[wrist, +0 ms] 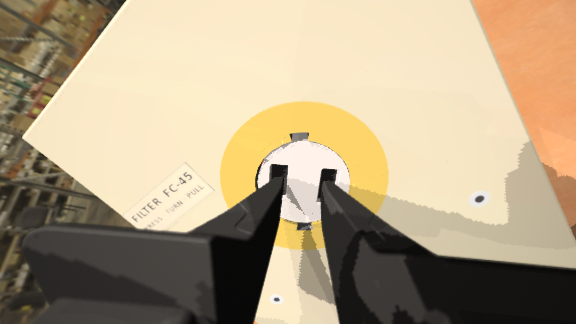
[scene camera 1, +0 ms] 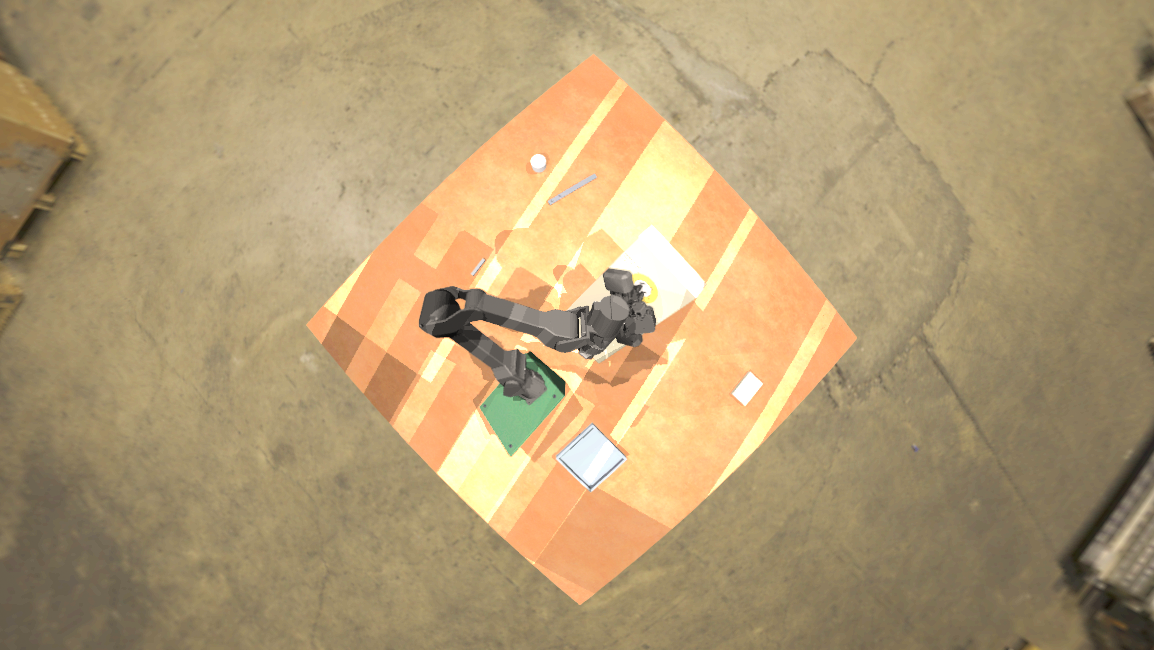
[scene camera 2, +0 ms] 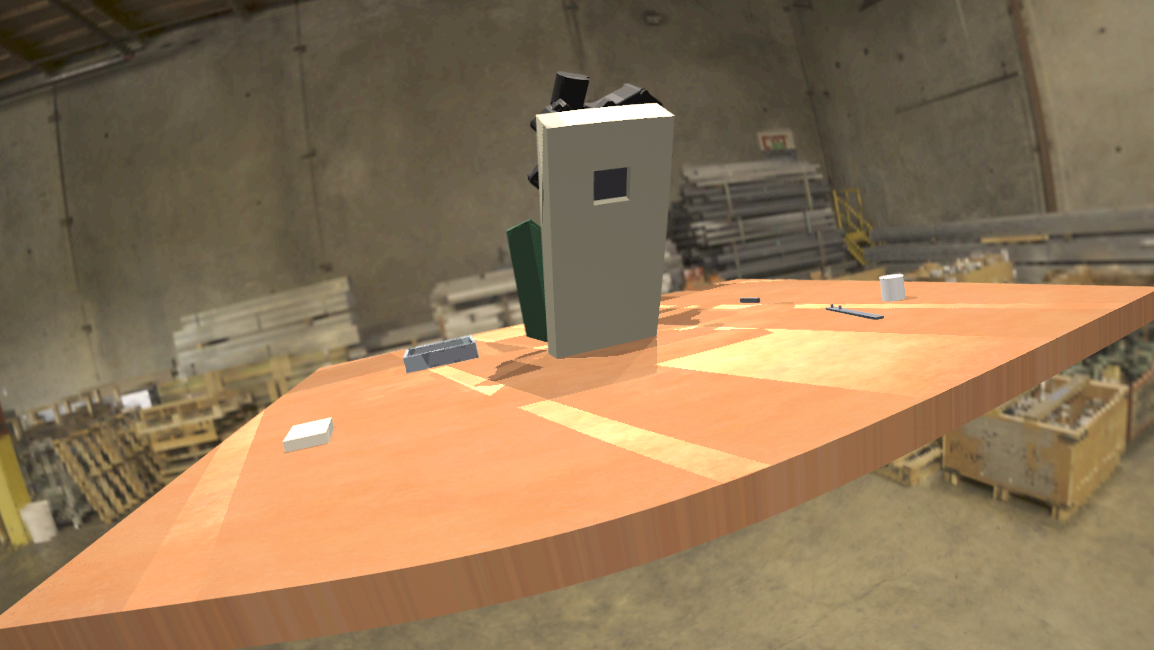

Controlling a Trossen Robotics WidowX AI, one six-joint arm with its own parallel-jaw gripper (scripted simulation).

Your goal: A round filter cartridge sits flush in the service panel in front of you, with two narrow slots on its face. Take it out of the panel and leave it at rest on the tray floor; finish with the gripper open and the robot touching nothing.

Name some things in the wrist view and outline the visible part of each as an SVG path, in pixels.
The gripper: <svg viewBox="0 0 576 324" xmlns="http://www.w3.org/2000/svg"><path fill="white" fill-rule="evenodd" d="M323 181L320 197L321 226L339 324L576 324L575 268L438 256L386 223L333 182ZM284 178L274 177L233 207L188 232L78 223L53 224L31 231L23 240L22 252L49 305L32 324L254 324L280 224Z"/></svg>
A round white filter cartridge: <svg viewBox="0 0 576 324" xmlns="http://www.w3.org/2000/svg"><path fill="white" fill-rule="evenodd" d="M297 132L292 134L292 142L273 149L264 157L258 175L258 189L274 177L283 177L281 217L294 222L314 222L321 220L320 197L323 181L331 181L348 193L350 186L349 172L339 154L325 145L308 141L307 132Z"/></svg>
